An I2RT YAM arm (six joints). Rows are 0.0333 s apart.
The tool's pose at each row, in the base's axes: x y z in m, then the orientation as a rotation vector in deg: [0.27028, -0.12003, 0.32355, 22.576, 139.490, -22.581]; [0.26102, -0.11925, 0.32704, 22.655, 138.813, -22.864]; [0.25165, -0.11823, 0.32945, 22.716, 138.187, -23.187]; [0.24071, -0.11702, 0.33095, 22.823, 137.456, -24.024]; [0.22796, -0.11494, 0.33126, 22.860, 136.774, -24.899]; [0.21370, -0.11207, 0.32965, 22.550, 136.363, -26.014]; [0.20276, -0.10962, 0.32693, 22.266, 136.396, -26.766]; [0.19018, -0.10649, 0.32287, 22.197, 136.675, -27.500]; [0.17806, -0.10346, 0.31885, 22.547, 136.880, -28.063]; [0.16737, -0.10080, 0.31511, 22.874, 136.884, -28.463]
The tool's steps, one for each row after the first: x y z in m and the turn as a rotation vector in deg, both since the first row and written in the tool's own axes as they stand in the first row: [0.00493, -0.00337, -0.00793, 0.223, -0.632, 0.137]; [0.01067, -0.00636, -0.01519, 0.473, -1.218, 0.239]; [0.01821, -0.00959, -0.02269, 1.110, -1.888, 0.262]; [0.02801, -0.01249, -0.03059, 1.760, -2.523, 0.215]; [0.04032, -0.01488, -0.03814, 2.495, -2.970, -0.200]; [0.05073, -0.01622, -0.04291, 2.970, -2.986, -0.602]; [0.06336, -0.01731, -0.04781, 3.483, -2.714, -0.907]; [0.07559, -0.01832, -0.05245, 3.981, -2.418, -0.861]; [0.08650, -0.01919, -0.05640, 4.356, -2.324, -0.743]
